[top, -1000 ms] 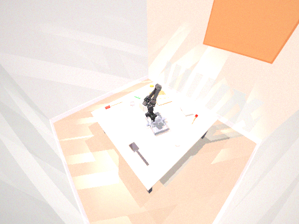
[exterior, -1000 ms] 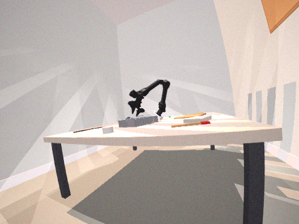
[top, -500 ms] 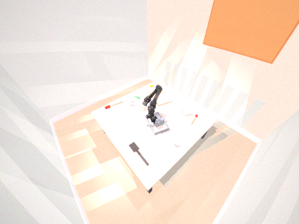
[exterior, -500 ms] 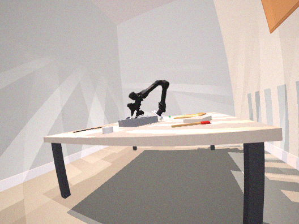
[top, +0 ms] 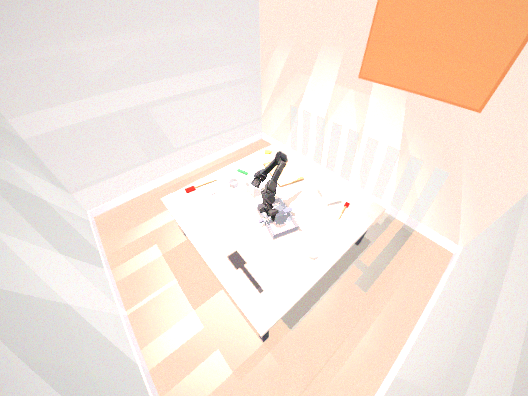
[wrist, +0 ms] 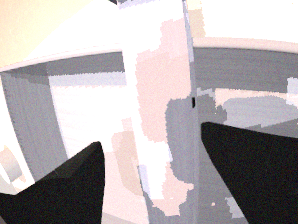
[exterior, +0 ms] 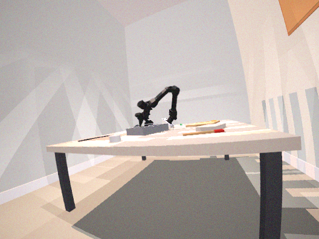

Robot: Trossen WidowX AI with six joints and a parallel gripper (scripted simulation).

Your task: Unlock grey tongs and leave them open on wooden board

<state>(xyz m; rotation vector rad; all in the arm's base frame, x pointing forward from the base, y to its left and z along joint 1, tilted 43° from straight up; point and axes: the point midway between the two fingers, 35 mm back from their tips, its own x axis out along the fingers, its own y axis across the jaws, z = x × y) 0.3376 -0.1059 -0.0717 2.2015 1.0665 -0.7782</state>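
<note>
Now: the grey roasting tin 5 cm to the left of my gripper tip, 1 cm below it and 1 cm behind it. The rest, counted from my gripper tip: white block (37 cm ahead, 3 cm to the left, 2 cm below); then red-tipped stick (52 cm to the left, 27 cm ahead, 4 cm below); then dark spatula (37 cm to the right, 14 cm ahead, 4 cm below).
</note>
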